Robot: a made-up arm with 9 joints.
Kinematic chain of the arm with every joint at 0, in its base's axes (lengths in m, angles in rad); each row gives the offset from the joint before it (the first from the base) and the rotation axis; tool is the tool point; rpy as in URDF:
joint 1: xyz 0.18 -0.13 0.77 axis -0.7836 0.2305 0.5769
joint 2: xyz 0.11 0.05 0 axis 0.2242 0.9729 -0.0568
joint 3: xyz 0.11 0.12 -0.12 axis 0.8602 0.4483 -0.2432
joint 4: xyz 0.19 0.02 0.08 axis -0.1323 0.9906 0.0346
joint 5: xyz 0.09 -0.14 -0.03 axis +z
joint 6: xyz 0.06 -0.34 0 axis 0.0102 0.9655 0.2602
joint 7: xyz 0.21 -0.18 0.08 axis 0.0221 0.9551 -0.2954
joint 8: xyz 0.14 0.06 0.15 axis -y
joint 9: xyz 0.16 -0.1 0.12 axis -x
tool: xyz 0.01 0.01 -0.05 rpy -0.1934 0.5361 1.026
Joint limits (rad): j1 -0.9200..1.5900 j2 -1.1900..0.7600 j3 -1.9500..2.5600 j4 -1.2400..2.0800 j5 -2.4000..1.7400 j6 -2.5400..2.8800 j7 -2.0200..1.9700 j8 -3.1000..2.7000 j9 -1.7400..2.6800
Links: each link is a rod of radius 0.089 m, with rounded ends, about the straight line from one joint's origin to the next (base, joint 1, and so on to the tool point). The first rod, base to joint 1, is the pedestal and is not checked.
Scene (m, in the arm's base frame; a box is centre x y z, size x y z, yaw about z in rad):
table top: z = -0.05
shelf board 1: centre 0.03 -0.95 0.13 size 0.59 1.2 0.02 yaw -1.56
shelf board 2: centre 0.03 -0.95 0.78 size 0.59 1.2 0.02 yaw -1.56
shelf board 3: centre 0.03 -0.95 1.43 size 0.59 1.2 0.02 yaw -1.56
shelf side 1: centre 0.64 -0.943 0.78 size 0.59 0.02 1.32 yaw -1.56
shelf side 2: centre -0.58 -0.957 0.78 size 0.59 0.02 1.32 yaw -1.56
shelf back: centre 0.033 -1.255 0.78 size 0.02 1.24 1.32 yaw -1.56
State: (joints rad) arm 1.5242 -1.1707 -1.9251 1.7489 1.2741 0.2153 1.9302 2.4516 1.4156
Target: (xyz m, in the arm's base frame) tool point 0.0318 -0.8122 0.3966
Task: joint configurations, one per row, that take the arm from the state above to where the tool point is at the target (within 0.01 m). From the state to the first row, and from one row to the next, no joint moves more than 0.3 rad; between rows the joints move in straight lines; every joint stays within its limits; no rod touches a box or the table.
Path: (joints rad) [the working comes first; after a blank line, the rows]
Joints at the target: 1.4814 0.2704 -0.5978 2.0800 1.7400 0.2740 1.8112 1.8885 1.4090
Straight joint move there: touches shelf side 1.

1: 1.3753 -0.9216 -1.6983 1.8151 1.3587 0.4230 1.9064 2.4581 1.4137
2: 1.2265 -0.6725 -1.4715 1.8813 1.4432 0.6308 1.8827 2.4646 1.4118
3: 1.0776 -0.4234 -1.2447 1.9476 1.5278 0.8385 1.8589 2.4711 1.4099
4: 0.9287 -0.1743 -1.0179 2.0138 1.6124 1.0463 1.8352 2.4777 1.4080
5: 0.7799 0.0748 -0.7910 2.0800 1.6970 1.2540 1.8114 2.4842 1.4061
6: 0.9553 0.1237 -0.7427 2.0800 1.7077 1.0090 1.8114 2.3353 1.4069
7: 1.1306 0.1726 -0.6944 2.0800 1.7185 0.7640 1.8113 2.1863 1.4076
8: 1.3060 0.2215 -0.6461 2.0800 1.7292 0.5190 1.8113 2.0374 1.4083
9: 1.4814 0.2704 -0.5978 2.0800 1.7400 0.2740 1.8112 1.8885 1.4090

